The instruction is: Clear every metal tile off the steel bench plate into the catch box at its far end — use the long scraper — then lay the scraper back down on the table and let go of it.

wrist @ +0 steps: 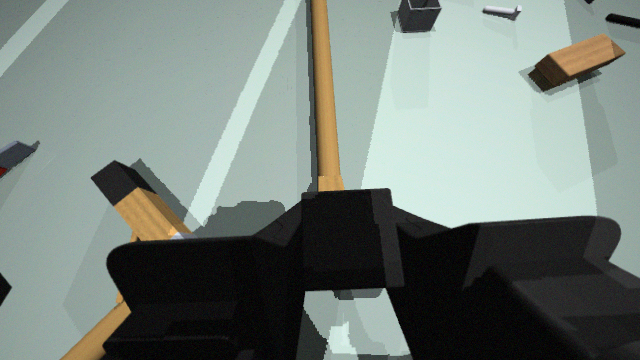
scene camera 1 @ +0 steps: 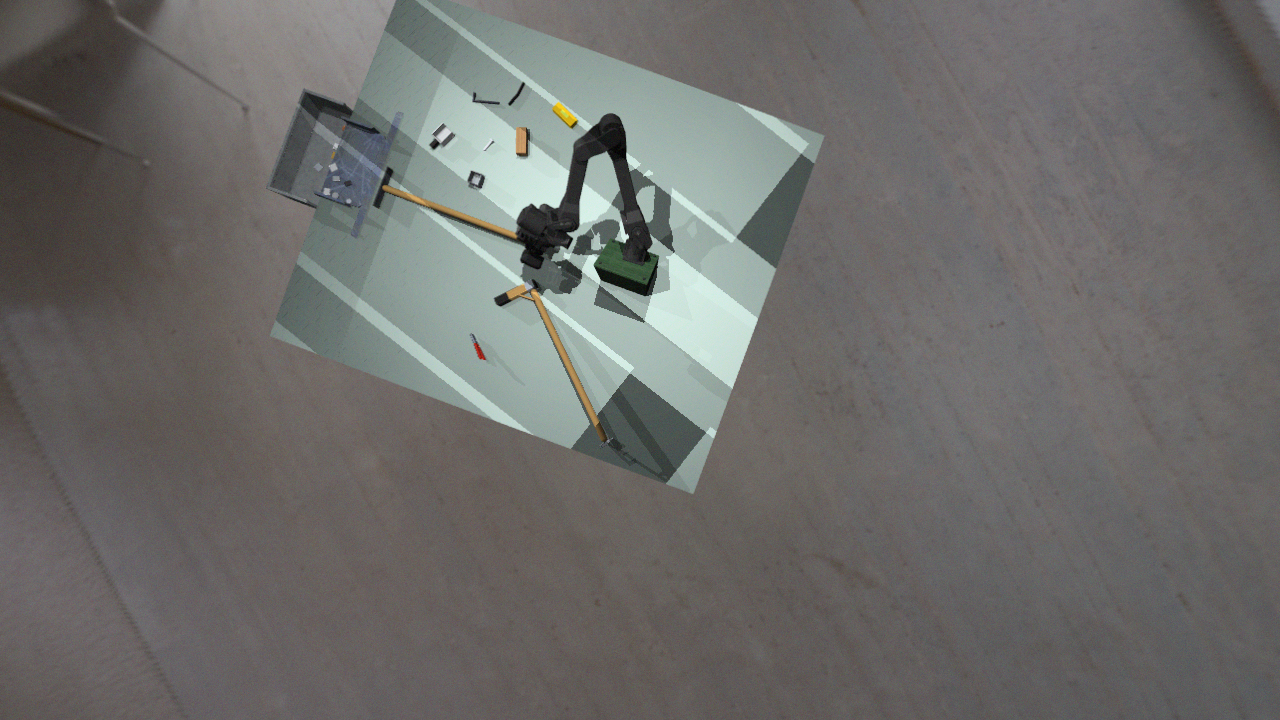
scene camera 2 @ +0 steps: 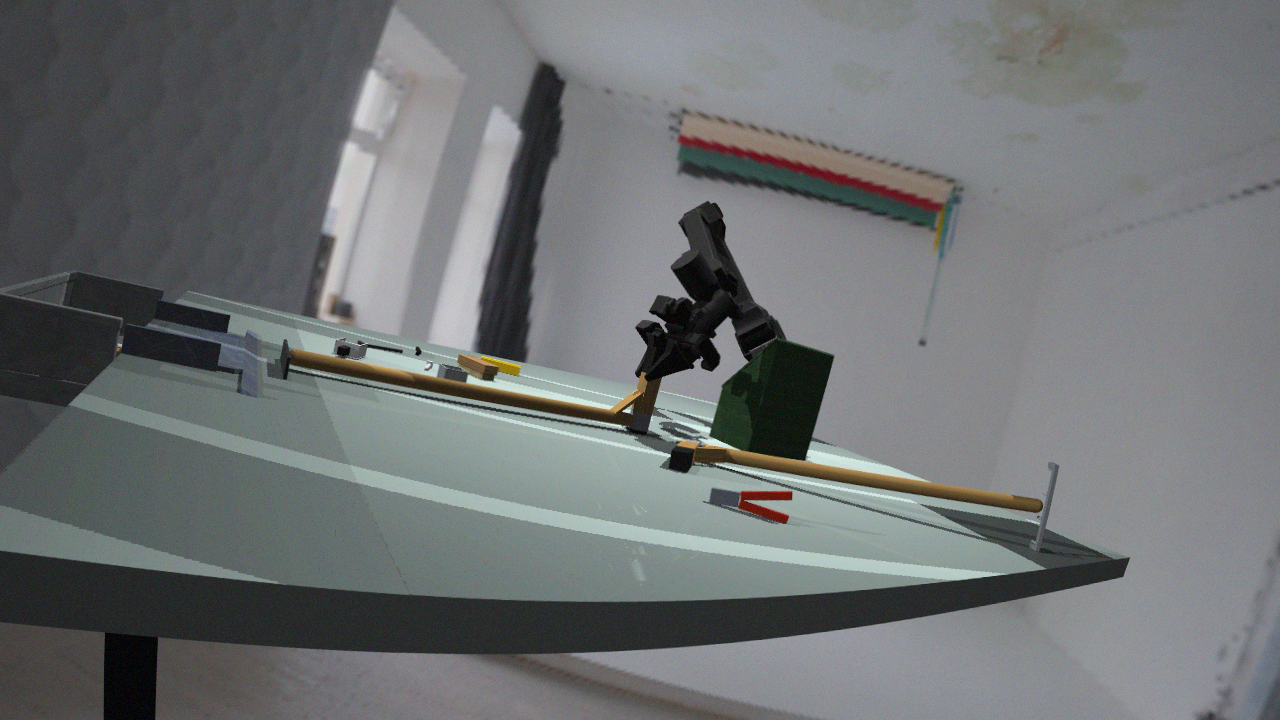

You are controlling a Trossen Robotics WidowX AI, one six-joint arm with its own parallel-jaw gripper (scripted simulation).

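Note:
My gripper, which I can see in scene camera 1 and in the wrist view as well, is carrying a long scraper. There is a red-handled tool in my sight too, along with a wooden block.

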